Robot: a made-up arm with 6 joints.
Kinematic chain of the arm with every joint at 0, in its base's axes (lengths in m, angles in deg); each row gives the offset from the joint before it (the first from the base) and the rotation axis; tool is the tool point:
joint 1: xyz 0 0 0.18 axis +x
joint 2: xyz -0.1 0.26 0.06 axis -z
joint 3: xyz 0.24 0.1 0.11 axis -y
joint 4: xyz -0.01 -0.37 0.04 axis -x
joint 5: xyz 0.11 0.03 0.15 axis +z
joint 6: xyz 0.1 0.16 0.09 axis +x
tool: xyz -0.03 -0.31 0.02
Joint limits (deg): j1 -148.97..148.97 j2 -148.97..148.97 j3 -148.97..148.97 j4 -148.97..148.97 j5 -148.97..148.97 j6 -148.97..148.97
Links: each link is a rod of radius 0.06 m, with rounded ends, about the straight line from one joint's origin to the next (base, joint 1, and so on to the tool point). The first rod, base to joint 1, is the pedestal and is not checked.
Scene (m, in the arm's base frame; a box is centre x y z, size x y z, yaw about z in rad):
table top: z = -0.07
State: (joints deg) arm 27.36 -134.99 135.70 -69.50 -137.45 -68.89
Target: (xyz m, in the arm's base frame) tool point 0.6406 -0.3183 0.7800
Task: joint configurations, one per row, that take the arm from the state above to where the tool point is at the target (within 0.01 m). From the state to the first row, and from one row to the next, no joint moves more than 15 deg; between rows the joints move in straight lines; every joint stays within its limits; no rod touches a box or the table.
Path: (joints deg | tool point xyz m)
1: 40.89 -130.84 132.95 -69.43 -134.66 -72.25 | 0.4759 0.5282 0.8290
2: 54.43 -126.70 130.21 -69.35 -131.88 -75.60 | 0.5250 0.3128 0.9156
3: 67.96 -122.55 127.46 -69.28 -129.09 -78.96 | 0.5692 0.0864 0.9349
4: 81.49 -118.40 124.72 -69.20 -126.30 -82.32 | 0.6078 -0.1303 0.8873
5: 95.02 -114.25 121.97 -69.13 -123.51 -85.67 | 0.6406 -0.3182 0.7799

